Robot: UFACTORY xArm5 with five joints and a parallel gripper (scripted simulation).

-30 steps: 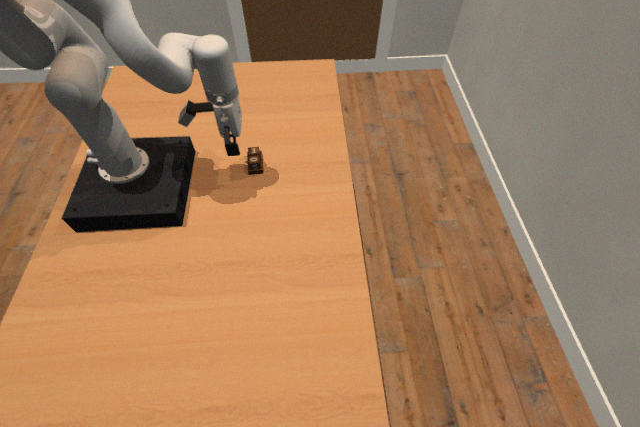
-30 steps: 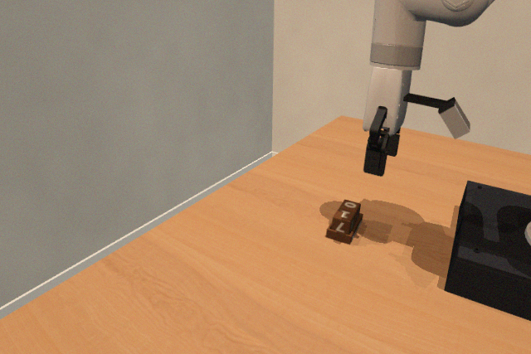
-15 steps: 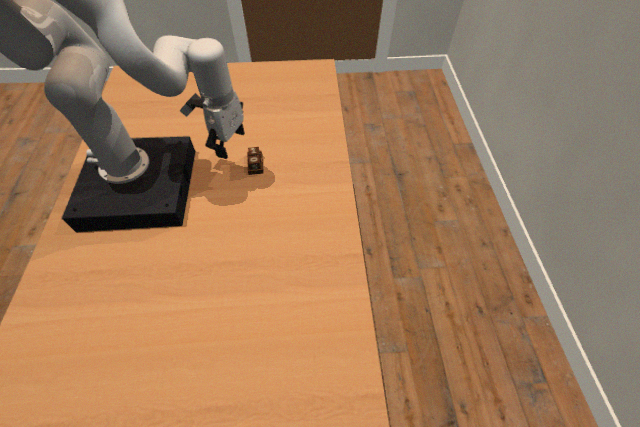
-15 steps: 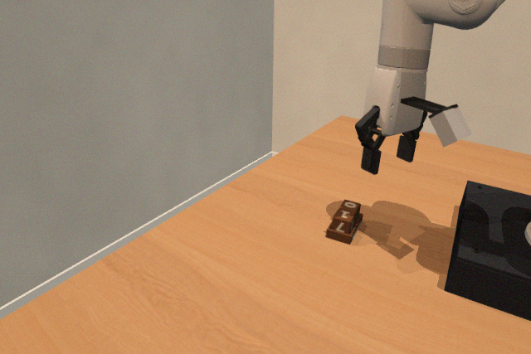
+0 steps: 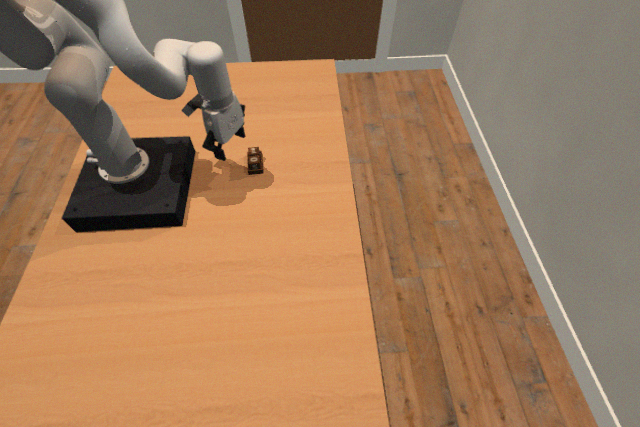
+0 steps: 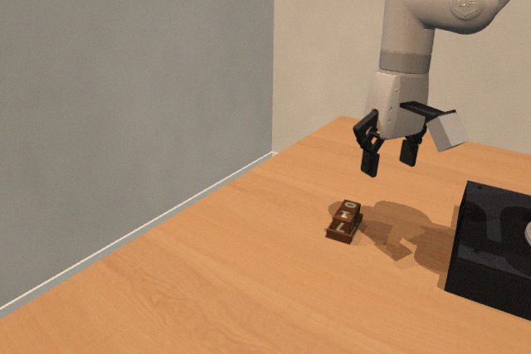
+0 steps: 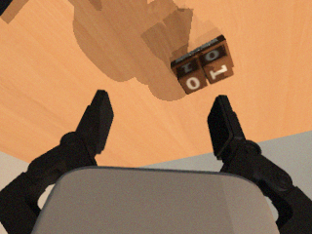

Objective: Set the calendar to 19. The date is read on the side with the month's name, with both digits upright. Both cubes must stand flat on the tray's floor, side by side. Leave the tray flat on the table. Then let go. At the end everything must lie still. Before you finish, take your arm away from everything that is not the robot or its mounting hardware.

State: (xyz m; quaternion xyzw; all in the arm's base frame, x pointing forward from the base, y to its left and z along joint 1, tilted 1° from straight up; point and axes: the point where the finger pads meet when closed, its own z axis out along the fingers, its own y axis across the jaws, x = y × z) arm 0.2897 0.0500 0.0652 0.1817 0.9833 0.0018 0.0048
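Now: hand 50 mm short of the brown date cube, 30 mm to the right of it and 100 mm above it. The rest, counted from my hand: tray 40 mm ahead, 40 mm to the left, 120 mm below.
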